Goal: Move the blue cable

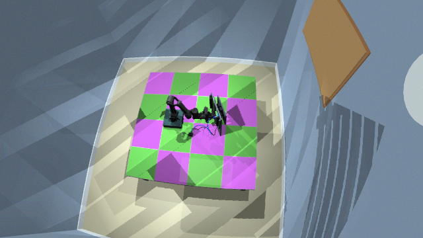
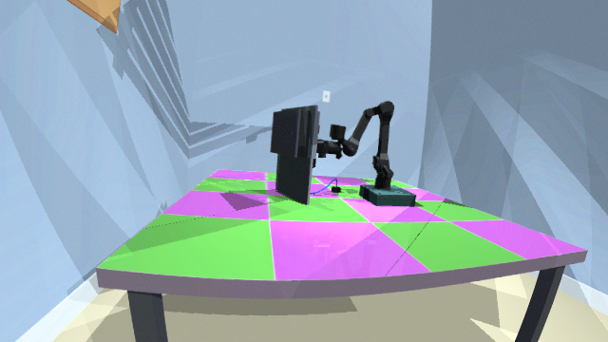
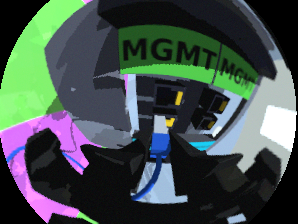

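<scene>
Now: the blue plug right at my gripper tip. From my gripper tip the other things lie so: small black block (22 cm behind, 21 cm below, 16 cm to the right).
</scene>
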